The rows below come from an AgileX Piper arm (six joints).
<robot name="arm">
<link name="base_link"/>
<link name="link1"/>
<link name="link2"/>
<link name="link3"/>
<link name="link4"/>
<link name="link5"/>
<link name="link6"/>
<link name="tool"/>
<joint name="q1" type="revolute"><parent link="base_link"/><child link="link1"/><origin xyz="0 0 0.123" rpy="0 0 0"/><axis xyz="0 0 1"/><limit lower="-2.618" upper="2.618"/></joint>
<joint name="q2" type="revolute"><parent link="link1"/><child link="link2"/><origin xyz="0 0 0" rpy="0 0 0"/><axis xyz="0 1 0"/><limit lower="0" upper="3.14"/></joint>
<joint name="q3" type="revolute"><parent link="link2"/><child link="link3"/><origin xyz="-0.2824 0 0.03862" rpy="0 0 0"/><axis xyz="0 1 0"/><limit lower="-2.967" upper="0"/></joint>
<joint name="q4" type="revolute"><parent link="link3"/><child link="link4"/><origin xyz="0.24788 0 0.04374" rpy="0 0 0"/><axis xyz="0.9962 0 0.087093"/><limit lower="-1.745" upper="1.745"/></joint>
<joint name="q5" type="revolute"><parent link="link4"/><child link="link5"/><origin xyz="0 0 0" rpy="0 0 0"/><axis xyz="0 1 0"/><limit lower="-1.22" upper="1.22"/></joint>
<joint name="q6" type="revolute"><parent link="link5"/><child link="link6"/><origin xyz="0.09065 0 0.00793" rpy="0 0 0"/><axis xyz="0.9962 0 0.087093"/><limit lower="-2.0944" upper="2.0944"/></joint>
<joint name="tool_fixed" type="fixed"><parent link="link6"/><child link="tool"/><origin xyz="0 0 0" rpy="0 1.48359 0"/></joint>
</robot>
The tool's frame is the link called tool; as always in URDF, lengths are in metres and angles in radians.
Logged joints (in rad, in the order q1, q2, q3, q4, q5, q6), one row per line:
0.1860, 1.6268, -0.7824, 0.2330, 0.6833, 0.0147
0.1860, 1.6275, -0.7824, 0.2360, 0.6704, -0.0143
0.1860, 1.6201, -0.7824, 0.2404, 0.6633, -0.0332
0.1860, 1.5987, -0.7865, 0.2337, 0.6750, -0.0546
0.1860, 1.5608, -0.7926, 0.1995, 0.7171, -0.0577
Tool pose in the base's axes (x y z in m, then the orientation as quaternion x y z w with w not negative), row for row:
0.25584, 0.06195, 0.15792, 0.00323, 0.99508, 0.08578, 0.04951
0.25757, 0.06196, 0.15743, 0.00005, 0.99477, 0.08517, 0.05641
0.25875, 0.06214, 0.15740, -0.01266, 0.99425, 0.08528, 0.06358
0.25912, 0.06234, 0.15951, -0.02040, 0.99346, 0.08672, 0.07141
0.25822, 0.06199, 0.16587, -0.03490, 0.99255, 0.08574, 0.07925
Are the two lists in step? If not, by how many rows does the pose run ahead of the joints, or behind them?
The pose runs 1 row behind the joints: the pose in row i belongs to the joints in row i - 1.
